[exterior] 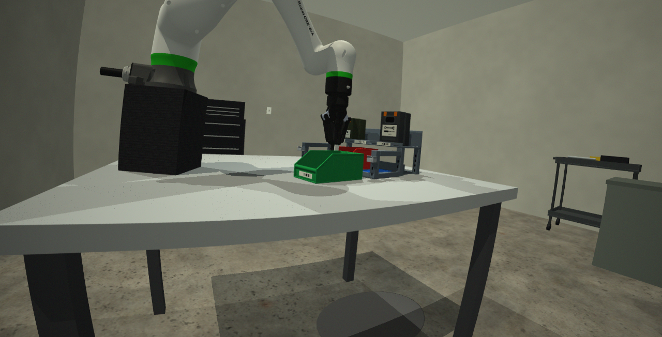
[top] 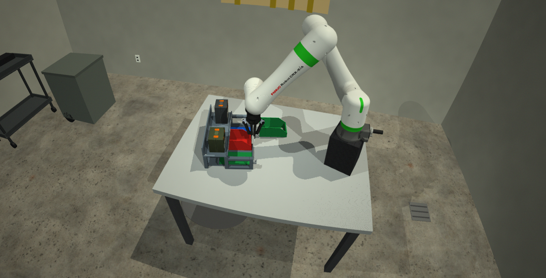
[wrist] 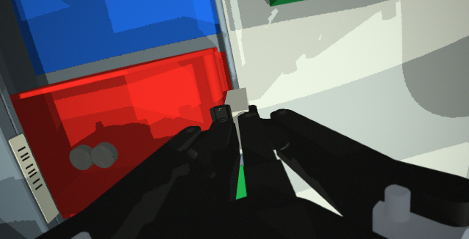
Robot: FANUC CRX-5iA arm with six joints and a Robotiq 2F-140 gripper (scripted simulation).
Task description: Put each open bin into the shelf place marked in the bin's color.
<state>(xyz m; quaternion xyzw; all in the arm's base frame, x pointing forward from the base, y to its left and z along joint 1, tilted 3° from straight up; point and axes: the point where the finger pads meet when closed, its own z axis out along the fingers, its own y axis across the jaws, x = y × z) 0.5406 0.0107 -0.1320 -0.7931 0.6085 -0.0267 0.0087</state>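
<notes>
Right now the green bin is 90 mm behind my hand, 150 mm to the right of it and 20 mm below it. From my hand the other things lie so: red bin (90 mm ahead, 20 mm to the left, 10 mm below).
</notes>
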